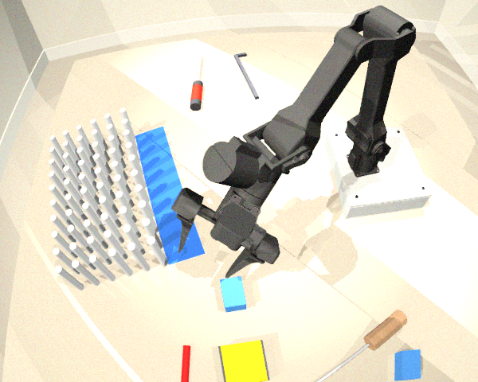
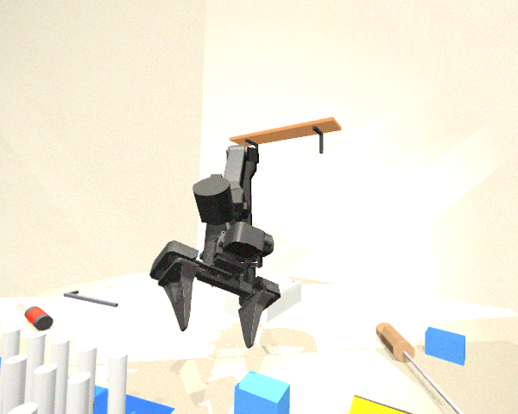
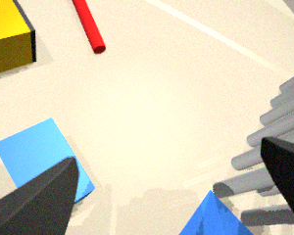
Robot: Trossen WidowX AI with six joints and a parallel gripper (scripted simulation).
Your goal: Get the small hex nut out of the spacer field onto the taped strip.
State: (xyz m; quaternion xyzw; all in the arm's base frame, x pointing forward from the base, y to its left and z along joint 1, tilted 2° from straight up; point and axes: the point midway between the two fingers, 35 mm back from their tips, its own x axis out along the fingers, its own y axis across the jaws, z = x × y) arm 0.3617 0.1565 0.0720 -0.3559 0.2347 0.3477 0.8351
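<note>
The thin metal rod is 230 mm to the left of my gripper tip, 210 mm behind it and 90 mm below it. From my gripper tip the other things lie so: hex nut 210 mm ahead, 190 mm to the right, 100 mm below; then blue taped strip 250 mm to the right, 100 mm below, 60 mm ahead.
</note>
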